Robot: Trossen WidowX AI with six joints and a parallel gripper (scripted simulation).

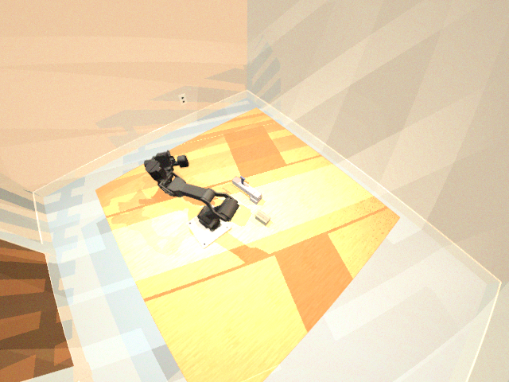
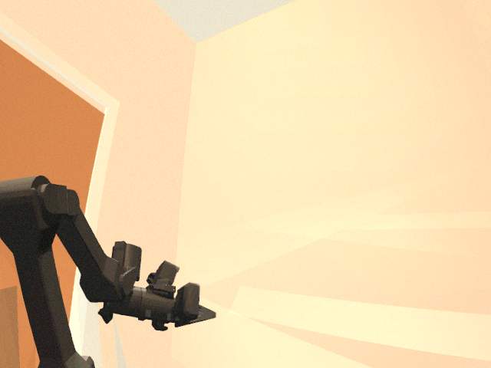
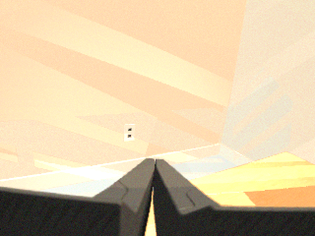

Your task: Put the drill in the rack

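Now: the key 250 mm ahead of my gripper tip, 250 mm to the right of it and 190 mm below it. Also, from my gripper tip: grey block (220 mm ahead, 460 mm to the right, 270 mm below); then drill (260 mm ahead, 300 mm to the right, 240 mm below).
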